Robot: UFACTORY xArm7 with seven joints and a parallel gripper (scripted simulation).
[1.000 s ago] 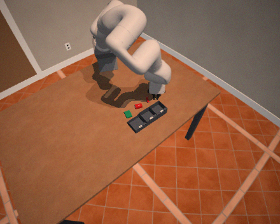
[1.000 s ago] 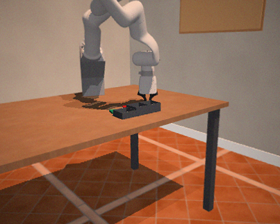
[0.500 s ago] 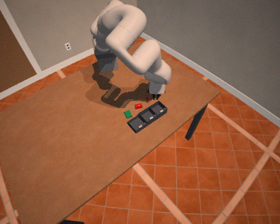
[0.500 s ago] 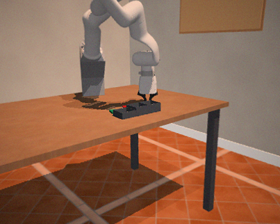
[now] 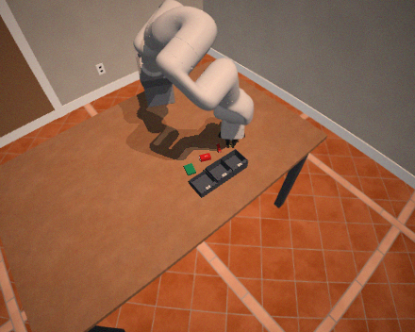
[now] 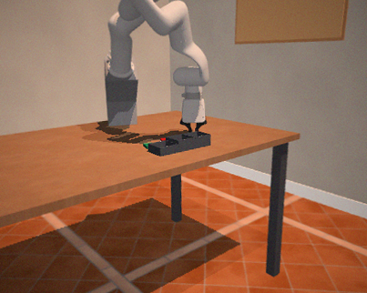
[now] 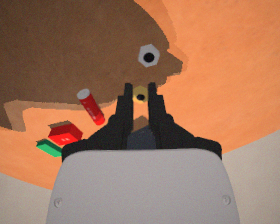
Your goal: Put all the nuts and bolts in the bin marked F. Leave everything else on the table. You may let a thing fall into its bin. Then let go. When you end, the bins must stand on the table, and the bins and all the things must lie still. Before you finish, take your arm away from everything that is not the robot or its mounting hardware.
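Now: hand 40 mm to the right of the silver nut, 20 mm above it and 10 mm past it. Round my hand: brass nut: 20 mm below; red cylinder: 40 mm to the right, 40 mm behind, 20 mm below; red block: 130 mm to the right, 70 mm behind, 10 mm below.
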